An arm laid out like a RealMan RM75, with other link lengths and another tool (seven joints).
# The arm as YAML. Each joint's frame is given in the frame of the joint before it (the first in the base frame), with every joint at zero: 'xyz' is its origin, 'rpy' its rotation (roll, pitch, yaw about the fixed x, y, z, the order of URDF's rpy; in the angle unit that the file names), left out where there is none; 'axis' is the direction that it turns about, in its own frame. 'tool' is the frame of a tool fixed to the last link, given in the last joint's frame.
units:
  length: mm
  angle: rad
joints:
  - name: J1
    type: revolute
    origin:
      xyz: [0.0, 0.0, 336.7]
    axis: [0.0, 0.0, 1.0]
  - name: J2
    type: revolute
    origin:
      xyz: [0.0, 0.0, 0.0]
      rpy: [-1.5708, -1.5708, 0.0]
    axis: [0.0, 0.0, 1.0]
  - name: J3
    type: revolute
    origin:
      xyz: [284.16, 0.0, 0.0]
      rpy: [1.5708, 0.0, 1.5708]
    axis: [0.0, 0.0, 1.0]
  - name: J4
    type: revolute
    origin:
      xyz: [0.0, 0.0, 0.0]
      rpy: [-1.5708, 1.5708, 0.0]
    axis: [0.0, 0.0, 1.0]
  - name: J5
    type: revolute
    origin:
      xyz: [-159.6, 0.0, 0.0]
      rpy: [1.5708, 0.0, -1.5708]
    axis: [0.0, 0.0, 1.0]
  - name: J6
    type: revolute
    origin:
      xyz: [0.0, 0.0, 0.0]
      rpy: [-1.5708, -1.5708, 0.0]
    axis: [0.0, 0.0, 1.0]
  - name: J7
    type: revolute
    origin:
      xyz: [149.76, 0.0, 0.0]
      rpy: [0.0, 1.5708, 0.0]
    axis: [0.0, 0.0, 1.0]
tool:
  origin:
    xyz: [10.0, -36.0, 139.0]
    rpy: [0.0, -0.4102, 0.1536]
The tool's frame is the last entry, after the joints.
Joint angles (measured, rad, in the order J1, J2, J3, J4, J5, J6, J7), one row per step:
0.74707 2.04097 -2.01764 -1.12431 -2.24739 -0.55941 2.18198
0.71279 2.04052 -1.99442 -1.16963 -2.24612 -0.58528 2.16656
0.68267 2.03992 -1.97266 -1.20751 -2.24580 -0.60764 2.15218
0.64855 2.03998 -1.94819 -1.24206 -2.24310 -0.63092 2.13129
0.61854 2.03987 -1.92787 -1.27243 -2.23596 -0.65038 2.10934
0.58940 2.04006 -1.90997 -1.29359 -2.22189 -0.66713 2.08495
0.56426 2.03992 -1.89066 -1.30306 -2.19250 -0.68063 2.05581
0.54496 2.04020 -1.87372 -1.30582 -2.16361 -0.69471 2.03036
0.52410 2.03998 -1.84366 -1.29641 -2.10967 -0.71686 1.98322
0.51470 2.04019 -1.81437 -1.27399 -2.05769 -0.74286 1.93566
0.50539 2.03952 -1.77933 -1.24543 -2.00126 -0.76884 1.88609
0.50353 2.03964 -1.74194 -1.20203 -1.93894 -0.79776 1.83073
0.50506 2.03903 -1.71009 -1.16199 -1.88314 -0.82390 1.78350
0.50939 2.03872 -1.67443 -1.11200 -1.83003 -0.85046 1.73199
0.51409 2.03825 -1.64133 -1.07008 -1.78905 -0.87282 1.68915
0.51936 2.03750 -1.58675 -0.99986 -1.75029 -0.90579 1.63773
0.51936 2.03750 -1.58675 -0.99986 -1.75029 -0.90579 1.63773
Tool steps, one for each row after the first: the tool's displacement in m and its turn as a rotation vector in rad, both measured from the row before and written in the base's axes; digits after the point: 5 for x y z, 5 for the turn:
-0.00052 -0.00477 0.00535 -0.00181 0.01768 -0.00323
0.00044 -0.00325 0.00547 0.00155 0.01352 -0.00305
0.00308 -0.00310 0.00575 0.00285 0.01100 -0.00609
0.00212 -0.00323 0.00510 0.00186 0.01081 -0.00299
0.00395 -0.00347 0.00387 -0.00116 0.01039 -0.00822
0.00406 -0.00279 0.00344 -0.00462 0.01681 -0.01520
0.00405 -0.00274 0.00205 -0.00792 0.01439 -0.01613
0.00588 -0.00268 0.00290 -0.01407 0.02272 -0.02423
0.00569 -0.00233 0.00082 -0.01956 0.01649 -0.02074
0.00624 -0.00084 0.00242 -0.01615 0.02248 -0.02600
0.00596 -0.00061 0.00128 -0.02072 0.02498 -0.02691
0.00338 -0.00046 0.00149 -0.01816 0.02607 -0.02115
0.00474 0.00069 0.00163 -0.01553 0.02462 -0.02231
0.00331 0.00167 0.00258 -0.00821 0.02206 -0.01702
0.01138 0.00353 0.00349 -0.00874 0.02217 -0.03972
0.00000 0.00000 0.00000 0.00000 0.00000 0.00000

